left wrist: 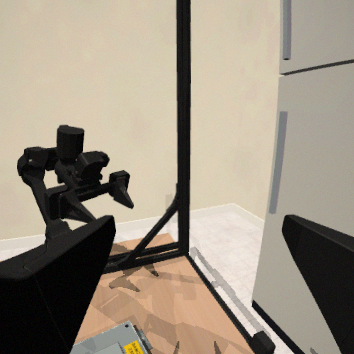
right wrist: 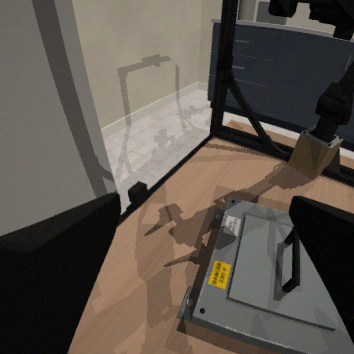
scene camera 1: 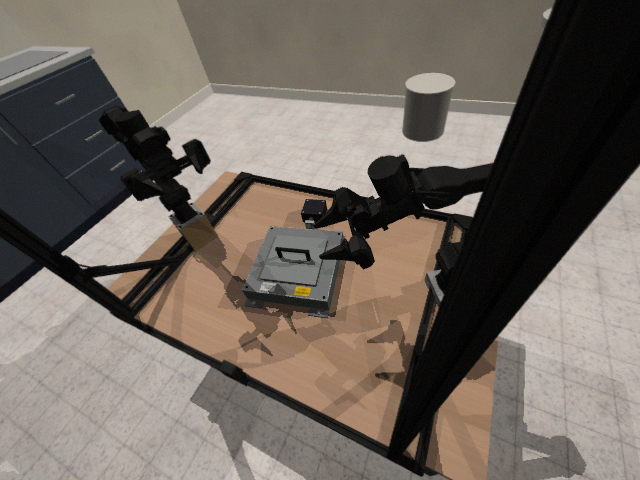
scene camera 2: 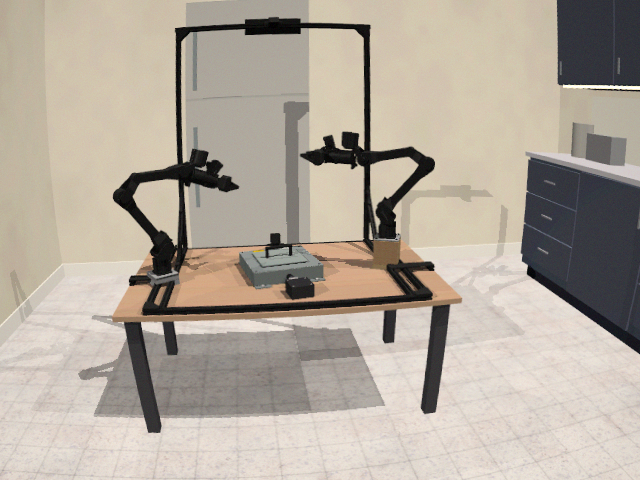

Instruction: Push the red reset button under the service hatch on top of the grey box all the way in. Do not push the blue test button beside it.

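The grey box [scene camera 1: 284, 301] [scene camera 2: 266, 277] [left wrist: 107, 336] [right wrist: 225, 320] lies flat near the middle of the table. Its service hatch [scene camera 1: 289, 273] [right wrist: 255, 280] is down flat on the top, with its black handle [scene camera 1: 292, 250] [scene camera 2: 279, 245] [right wrist: 296, 260] standing up. The red reset button and the blue test button do not show in any view. My right gripper [scene camera 1: 318, 241] [scene camera 2: 237, 186] [right wrist: 206, 203] is open and empty, high above the table and to the left of the box in scene camera 2. My left gripper [scene camera 1: 173, 183] [scene camera 2: 302, 155] [left wrist: 199, 223] is open and empty, higher up.
A small black block [scene camera 1: 313, 208] [scene camera 2: 299, 288] stands close beside the box, with a short fitting between them. A black frame [scene camera 2: 289, 306] borders the table [scene camera 2: 206, 294], with tall posts and a crossbar. The left arm stands on a wooden block [scene camera 1: 199, 235] [scene camera 2: 386, 253] [right wrist: 312, 159].
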